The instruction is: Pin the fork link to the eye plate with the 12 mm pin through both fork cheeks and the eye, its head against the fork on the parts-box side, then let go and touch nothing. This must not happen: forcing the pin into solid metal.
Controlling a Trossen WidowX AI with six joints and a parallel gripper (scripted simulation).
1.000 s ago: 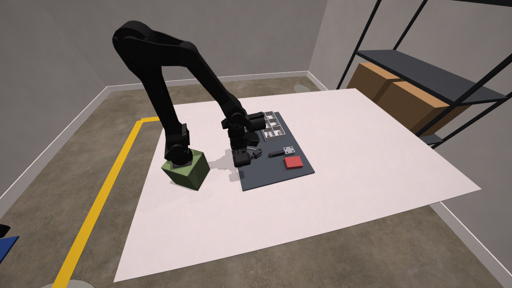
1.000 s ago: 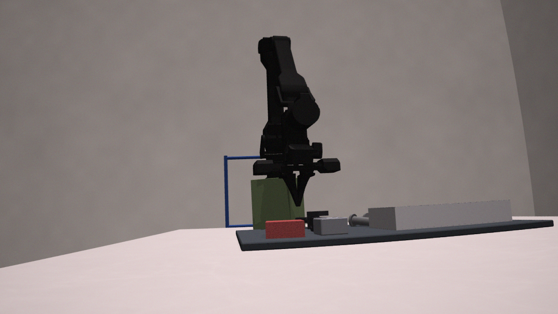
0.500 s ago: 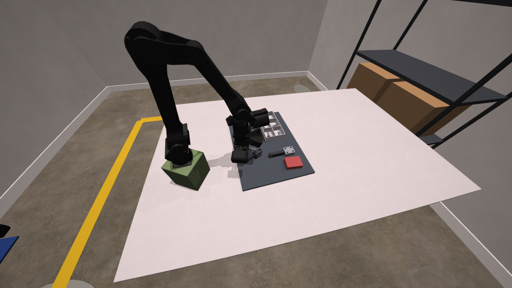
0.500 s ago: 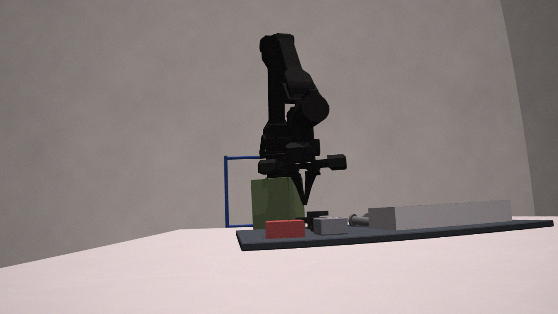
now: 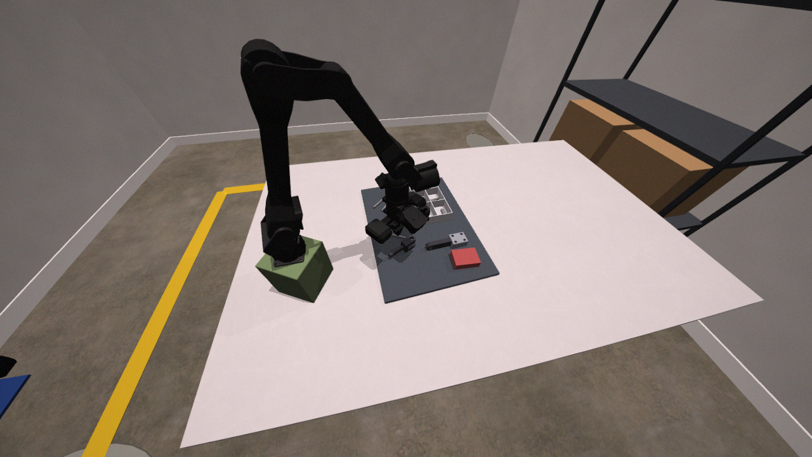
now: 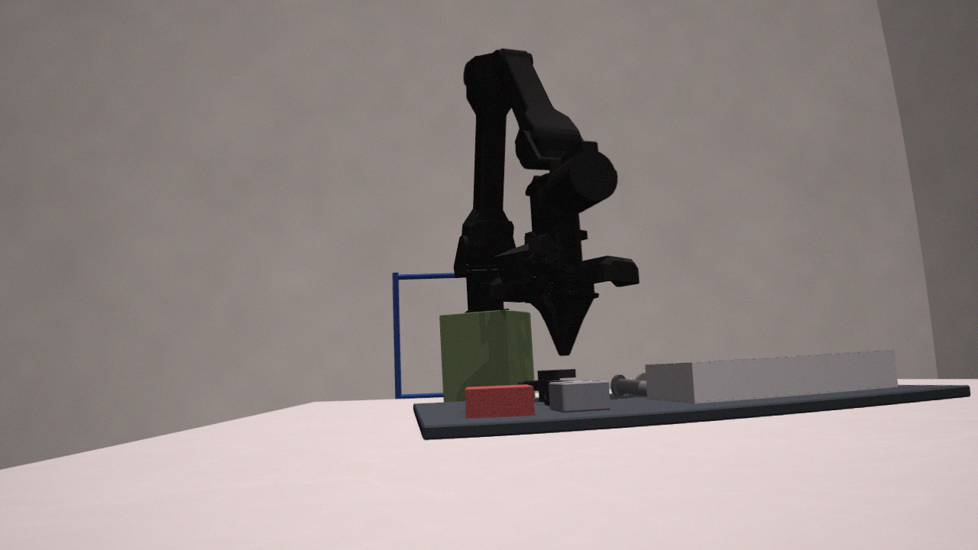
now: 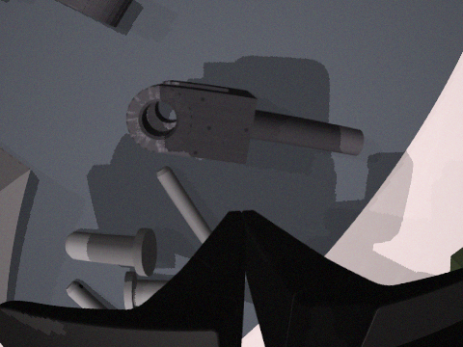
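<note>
Right now the fork link is 7 cm below my hand, 2 cm to the right of it and 2 cm ahead of it. The rest, counted from my hand: grey mount: 19 cm ahead, 7 cm below, 4 cm to the right; then dark mat: 9 cm below, 9 cm ahead, 6 cm to the left; then eye plate: 11 cm ahead, 7 cm below, 4 cm to the right.
</note>
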